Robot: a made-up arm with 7 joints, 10 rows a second.
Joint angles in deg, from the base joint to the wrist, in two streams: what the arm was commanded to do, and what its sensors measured. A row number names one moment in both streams.
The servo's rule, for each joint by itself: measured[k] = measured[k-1] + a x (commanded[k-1-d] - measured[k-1]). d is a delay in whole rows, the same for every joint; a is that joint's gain. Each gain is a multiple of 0.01, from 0.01 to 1. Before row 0 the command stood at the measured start. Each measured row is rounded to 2 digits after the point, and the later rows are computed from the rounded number. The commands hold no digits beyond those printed.
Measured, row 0:
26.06, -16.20, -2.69, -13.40, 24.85, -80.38, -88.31
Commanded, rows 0 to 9:
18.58, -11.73, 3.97, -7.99, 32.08, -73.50, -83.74
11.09, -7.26, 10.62, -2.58, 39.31, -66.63, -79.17
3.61, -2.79, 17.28, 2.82, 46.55, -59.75, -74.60
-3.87, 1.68, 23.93, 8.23, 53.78, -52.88, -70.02
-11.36, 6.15, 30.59, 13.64, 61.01, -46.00, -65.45
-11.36, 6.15, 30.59, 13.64, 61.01, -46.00, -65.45
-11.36, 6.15, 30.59, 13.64, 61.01, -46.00, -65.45
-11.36, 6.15, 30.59, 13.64, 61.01, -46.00, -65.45
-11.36, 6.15, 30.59, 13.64, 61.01, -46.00, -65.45
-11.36, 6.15, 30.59, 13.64, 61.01, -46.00, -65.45
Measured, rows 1 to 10:
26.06, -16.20, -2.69, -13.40, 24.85, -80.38, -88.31
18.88, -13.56, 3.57, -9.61, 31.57, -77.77, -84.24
11.40, -9.84, 10.20, -4.69, 38.77, -73.54, -79.73
3.92, -5.68, 16.86, 0.57, 46.01, -68.30, -75.16
-3.56, -1.34, 23.51, 5.93, 53.24, -62.44, -70.59
-11.05, 3.08, 30.17, 11.33, 60.47, -56.19, -66.02
-11.35, 4.89, 30.56, 12.95, 60.97, -52.32, -65.51
-11.36, 5.63, 30.59, 13.43, 61.01, -49.92, -65.46
-11.36, 5.94, 30.59, 13.58, 61.01, -48.43, -65.45
-11.36, 6.06, 30.59, 13.62, 61.01, -47.51, -65.45
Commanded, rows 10 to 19:
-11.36, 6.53, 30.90, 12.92, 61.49, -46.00, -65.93
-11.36, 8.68, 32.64, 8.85, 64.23, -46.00, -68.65
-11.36, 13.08, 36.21, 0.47, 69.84, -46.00, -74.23
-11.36, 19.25, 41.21, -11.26, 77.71, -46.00, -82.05
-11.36, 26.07, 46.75, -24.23, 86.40, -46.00, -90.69
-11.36, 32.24, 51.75, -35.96, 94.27, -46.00, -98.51
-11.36, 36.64, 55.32, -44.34, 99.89, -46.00, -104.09
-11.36, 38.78, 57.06, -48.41, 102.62, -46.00, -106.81
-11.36, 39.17, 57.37, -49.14, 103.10, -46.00, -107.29
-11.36, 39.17, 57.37, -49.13, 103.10, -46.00, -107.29
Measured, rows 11 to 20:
-11.36, 6.11, 30.59, 13.63, 61.01, -46.94, -65.45
-11.36, 6.36, 30.88, 13.13, 61.46, -46.58, -65.88
-11.36, 7.73, 32.53, 10.13, 64.04, -46.36, -68.35
-11.36, 10.89, 35.99, 3.37, 69.43, -46.22, -73.58
-11.36, 15.82, 40.90, -6.87, 77.13, -46.14, -81.12
-11.36, 21.87, 46.40, -19.02, 85.75, -46.09, -89.64
-11.36, 27.99, 51.43, -30.88, 93.67, -46.06, -97.53
-11.36, 33.09, 55.09, -40.30, 99.45, -46.04, -103.37
-11.36, 36.45, 56.94, -45.98, 102.40, -46.02, -106.43
-11.36, 38.05, 57.34, -48.19, 103.05, -46.01, -107.20

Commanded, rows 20 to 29:
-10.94, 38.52, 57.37, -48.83, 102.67, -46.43, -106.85
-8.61, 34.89, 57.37, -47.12, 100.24, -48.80, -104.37
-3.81, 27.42, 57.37, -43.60, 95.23, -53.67, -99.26
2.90, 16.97, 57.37, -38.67, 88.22, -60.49, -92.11
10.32, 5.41, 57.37, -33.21, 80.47, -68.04, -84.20
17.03, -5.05, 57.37, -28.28, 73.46, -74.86, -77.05
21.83, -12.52, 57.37, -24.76, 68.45, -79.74, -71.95
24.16, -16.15, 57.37, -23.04, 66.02, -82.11, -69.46
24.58, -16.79, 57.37, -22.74, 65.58, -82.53, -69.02
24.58, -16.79, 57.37, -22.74, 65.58, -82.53, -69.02
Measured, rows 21 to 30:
-11.36, 38.71, 57.37, -48.85, 103.10, -46.01, -107.28
-10.96, 38.60, 57.37, -48.84, 102.70, -46.17, -106.90
-8.70, 36.41, 57.37, -47.64, 100.41, -47.17, -104.65
-4.01, 31.11, 57.37, -44.81, 95.59, -49.64, -99.85
2.62, 22.77, 57.37, -40.51, 88.74, -53.76, -92.96
10.01, 12.53, 57.37, -35.40, 81.05, -59.19, -85.16
16.75, 2.16, 57.37, -30.42, 73.99, -65.14, -77.94
21.63, -6.50, 57.37, -26.46, 68.84, -70.69, -72.61
24.06, -12.19, 57.37, -24.07, 66.22, -75.03, -69.81
24.56, -14.90, 57.37, -23.14, 65.62, -77.88, -69.11

